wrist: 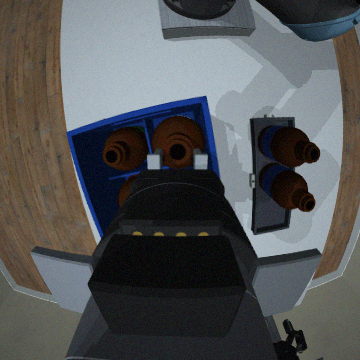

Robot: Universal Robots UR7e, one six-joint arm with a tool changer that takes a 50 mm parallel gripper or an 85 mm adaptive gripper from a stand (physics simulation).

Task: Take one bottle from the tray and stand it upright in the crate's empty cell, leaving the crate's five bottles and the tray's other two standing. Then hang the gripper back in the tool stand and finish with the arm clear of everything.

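Frame: origin at the arm's base, x ahead, y left, z up, level; millimetres.
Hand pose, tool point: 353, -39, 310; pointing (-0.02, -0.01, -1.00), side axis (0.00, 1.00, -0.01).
Things, the pixels of their top centre, and the offset from my tool point, as dx, dy, dz. "pt": a spot on its surface instead.
- blue crate, surface spot: (213, 136) pt -50, +41, -189
- third bottle, top centre: (127, 216) +63, -76, -200
- dark tray, surface spot: (254, 200) pt +100, +170, -341
- small black object, surface spot: (295, 340) pt +385, +283, -116
My gripper (177, 161) is shut on a brown bottle (177, 132), which is upright with its mouth towards the camera. The held bottle is over or partly inside the far right cell of the blue crate (214, 135); its base is hidden, so its height in the cell cannot be told. Another brown bottle (125, 145) stands in the crate to its left, and part of a third bottle (127, 189) shows nearer. The gripper body hides the crate's near part. Two brown bottles (286, 145) (285, 186) with blue labels stand in the dark tray (254, 200) on the right.
A grey metal block (207, 29) with a round black base on it is at the top. A black and blue rounded arm part (320, 31) is at the top right. A small black object (295, 340) shows at the lower right. Wooden table strips (30, 125) run along both sides.
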